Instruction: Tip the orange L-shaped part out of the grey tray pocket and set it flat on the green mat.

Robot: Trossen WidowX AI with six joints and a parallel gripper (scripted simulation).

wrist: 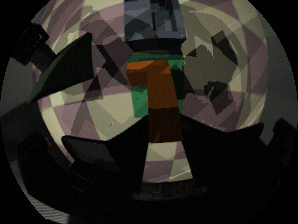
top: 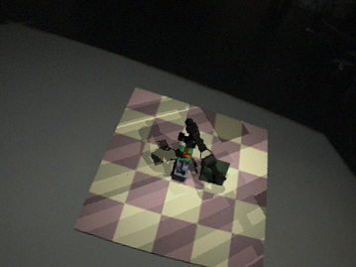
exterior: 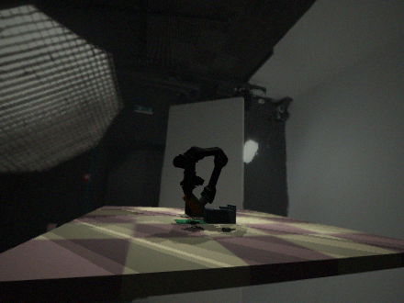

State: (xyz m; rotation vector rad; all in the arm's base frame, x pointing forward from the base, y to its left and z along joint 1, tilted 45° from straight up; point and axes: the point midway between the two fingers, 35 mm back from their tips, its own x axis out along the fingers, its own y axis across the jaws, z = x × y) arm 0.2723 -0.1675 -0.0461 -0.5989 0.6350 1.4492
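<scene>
My gripper tip is now 12 cm above the green mat and 2 cm to the right of it. Also, from my gripper tip: orange L-shaped part 3 cm to the left, 3 cm below, 1 cm behind.
</scene>
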